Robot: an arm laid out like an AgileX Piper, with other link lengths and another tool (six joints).
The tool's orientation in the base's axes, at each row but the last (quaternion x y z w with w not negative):
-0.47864 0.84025 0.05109 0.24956
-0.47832 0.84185 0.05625 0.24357
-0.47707 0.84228 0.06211 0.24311
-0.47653 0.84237 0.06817 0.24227
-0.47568 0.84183 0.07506 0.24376
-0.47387 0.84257 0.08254 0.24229
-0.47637 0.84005 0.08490 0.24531
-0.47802 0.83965 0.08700 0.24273
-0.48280 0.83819 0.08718 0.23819
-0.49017 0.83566 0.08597 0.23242
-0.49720 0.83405 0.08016 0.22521
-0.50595 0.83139 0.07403 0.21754
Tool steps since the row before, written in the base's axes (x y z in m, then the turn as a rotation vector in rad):
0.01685 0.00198 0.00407 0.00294 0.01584 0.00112
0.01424 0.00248 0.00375 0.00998 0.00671 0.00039
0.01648 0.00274 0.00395 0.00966 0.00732 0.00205
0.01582 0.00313 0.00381 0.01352 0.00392 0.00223
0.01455 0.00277 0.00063 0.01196 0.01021 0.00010
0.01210 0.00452 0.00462 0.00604 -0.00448 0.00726
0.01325 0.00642 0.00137 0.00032 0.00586 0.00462
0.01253 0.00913 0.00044 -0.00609 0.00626 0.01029
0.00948 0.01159 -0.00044 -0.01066 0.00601 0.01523
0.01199 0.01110 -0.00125 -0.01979 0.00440 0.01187
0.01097 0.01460 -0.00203 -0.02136 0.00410 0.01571
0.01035 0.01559 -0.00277 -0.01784 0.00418 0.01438
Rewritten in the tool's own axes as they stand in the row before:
-0.01048 -0.01354 0.00334 -0.01409 0.00589 0.00526
-0.00970 -0.01105 0.00261 -0.00963 -0.00477 0.00541
-0.01100 -0.01277 0.00324 -0.01074 -0.00438 0.00406
-0.01099 -0.01199 0.00318 -0.00987 -0.00946 0.00405
-0.00866 -0.01077 0.00538 -0.01298 -0.00455 0.00763
-0.01092 -0.00814 0.00165 -0.00275 -0.00813 -0.00597
-0.01119 -0.00787 0.00562 -0.00686 0.00243 -0.00169
-0.01249 -0.00581 0.00714 -0.00722 0.00757 -0.00853
-0.01267 -0.00202 0.00773 -0.00750 0.01091 -0.01437
-0.01299 -0.00459 0.00887 -0.00090 0.01822 -0.01480
-0.01509 -0.00212 0.01027 -0.00177 0.01909 -0.01877
-0.01548 -0.00133 0.01080 -0.00264 0.01618 -0.01654

